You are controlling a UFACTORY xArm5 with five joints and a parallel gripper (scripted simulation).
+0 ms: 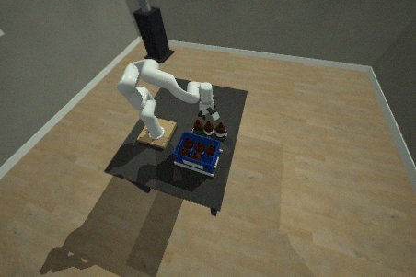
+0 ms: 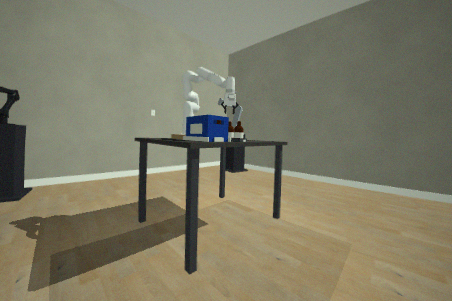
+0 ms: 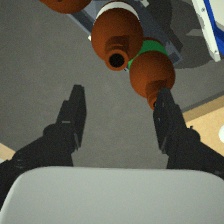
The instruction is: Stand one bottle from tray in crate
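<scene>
My gripper is now 1 cm short of the tray and 23 cm above it. From my hand the other things lie so: blue crate 3 cm ahead, 23 cm to the right, 16 cm below.
</scene>
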